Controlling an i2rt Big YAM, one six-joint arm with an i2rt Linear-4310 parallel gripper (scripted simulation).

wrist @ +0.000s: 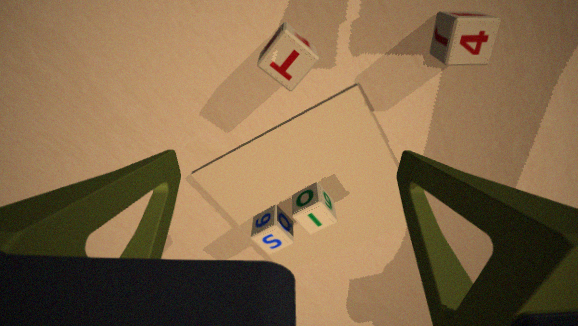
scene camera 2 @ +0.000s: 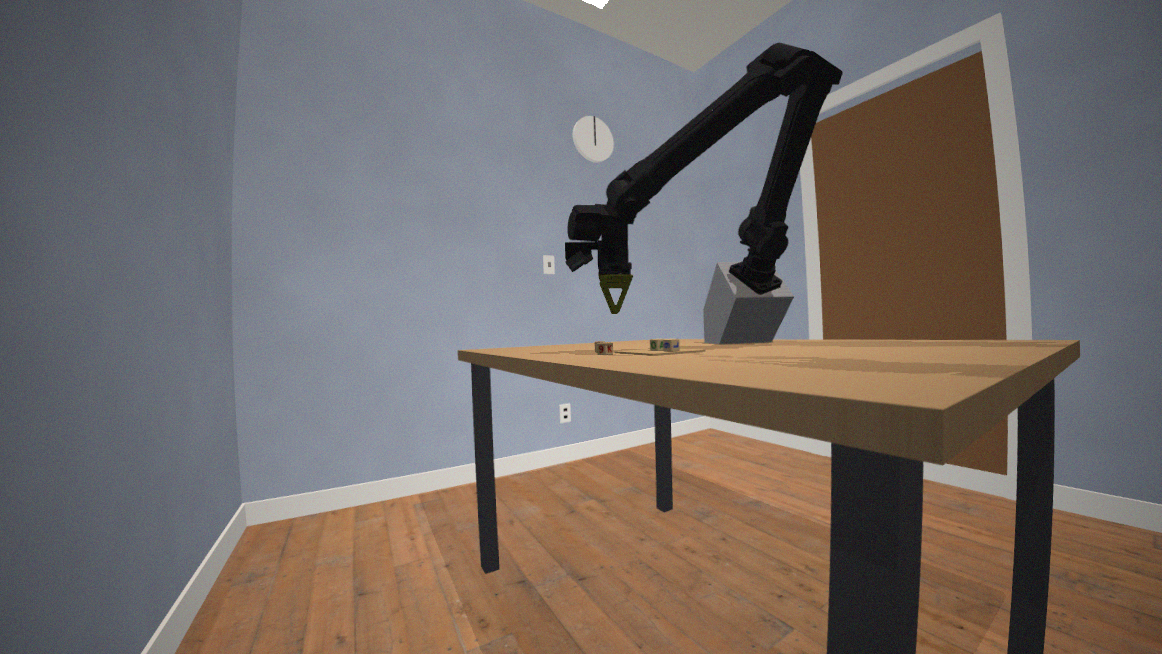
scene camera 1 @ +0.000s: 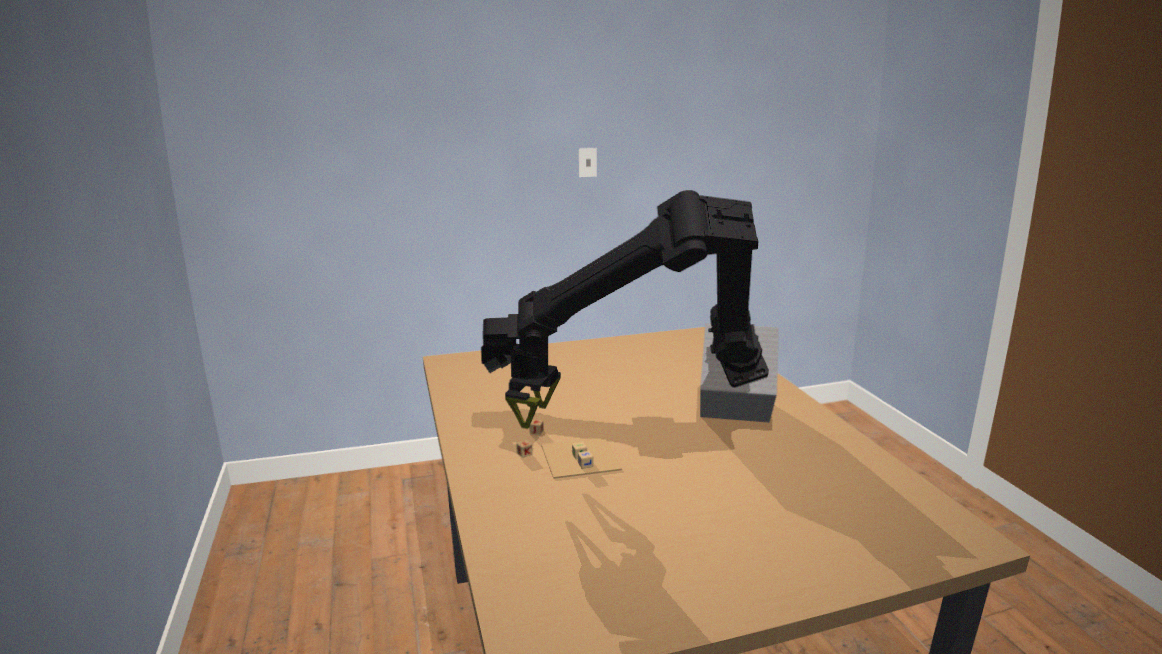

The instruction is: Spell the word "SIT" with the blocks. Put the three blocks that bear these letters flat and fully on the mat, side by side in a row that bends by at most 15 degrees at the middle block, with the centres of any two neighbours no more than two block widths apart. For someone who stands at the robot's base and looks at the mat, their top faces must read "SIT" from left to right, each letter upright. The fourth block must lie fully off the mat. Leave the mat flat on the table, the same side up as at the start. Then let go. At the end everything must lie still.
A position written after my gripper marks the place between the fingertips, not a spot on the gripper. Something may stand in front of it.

Observation:
I see my gripper (scene camera 1: 534, 418) and a tan mat (scene camera 1: 561, 461).
The tan mat is seen too in the wrist view (wrist: 337, 142). My gripper shows as well in the wrist view (wrist: 288, 162) and in scene camera 2 (scene camera 2: 615, 313).

